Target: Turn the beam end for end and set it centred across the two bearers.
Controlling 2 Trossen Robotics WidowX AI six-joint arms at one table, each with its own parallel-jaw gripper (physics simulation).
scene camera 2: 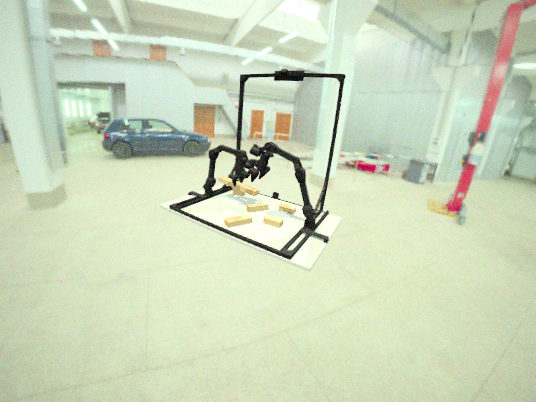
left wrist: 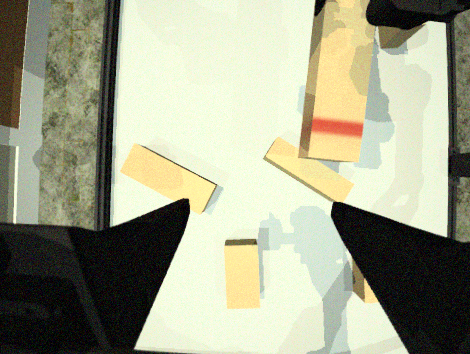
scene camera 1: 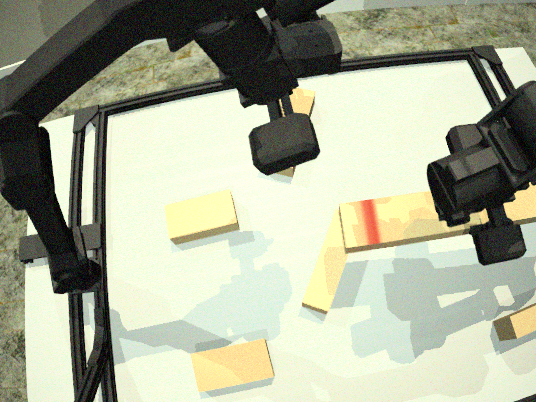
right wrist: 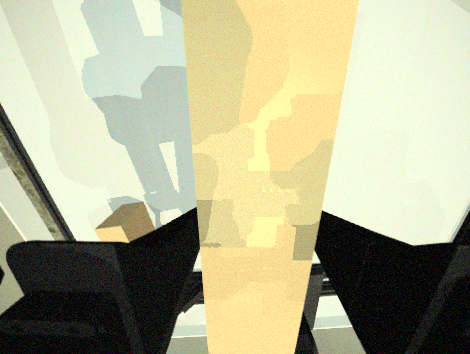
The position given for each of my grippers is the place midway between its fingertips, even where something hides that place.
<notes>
My left gripper (scene camera 1: 296,123) is open, with nothing in its grasp. My right gripper (scene camera 1: 466,211) holds a beam (scene camera 1: 386,222), which touches nothing else.
The beam shows as well in the left wrist view (left wrist: 341,46) and in the right wrist view (right wrist: 265,91). My left gripper shows as well in the left wrist view (left wrist: 260,206). My right gripper shows as well in the left wrist view (left wrist: 340,15) and in the right wrist view (right wrist: 253,211).
</notes>
